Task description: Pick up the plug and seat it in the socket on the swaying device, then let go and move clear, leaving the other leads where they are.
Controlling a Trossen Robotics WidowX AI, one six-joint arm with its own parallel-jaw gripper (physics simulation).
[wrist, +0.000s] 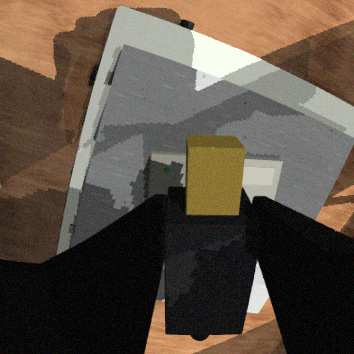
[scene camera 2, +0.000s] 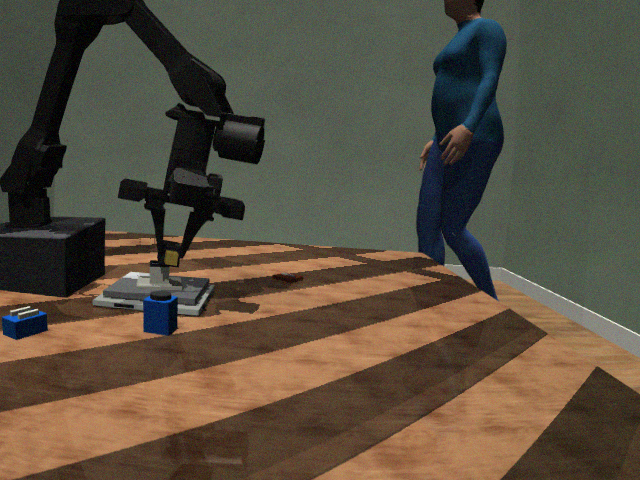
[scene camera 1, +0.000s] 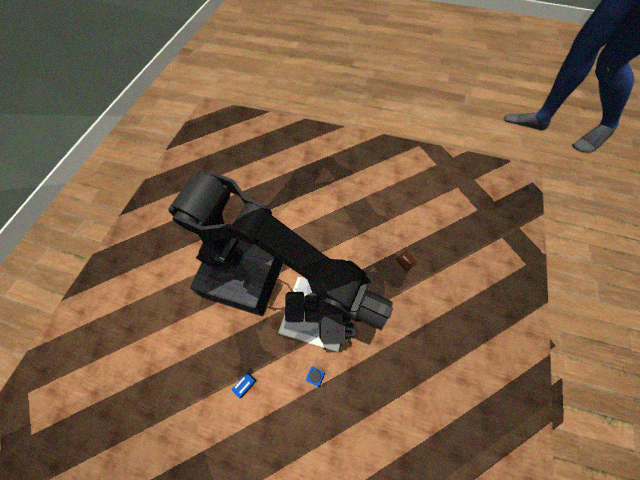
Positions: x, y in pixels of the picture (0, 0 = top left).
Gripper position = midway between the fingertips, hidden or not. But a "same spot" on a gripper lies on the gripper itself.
my gripper: wrist; scene camera 2; scene camera 1 323, 315
same spot on my gripper: (wrist: 104, 287) = (scene camera 2: 192, 222)
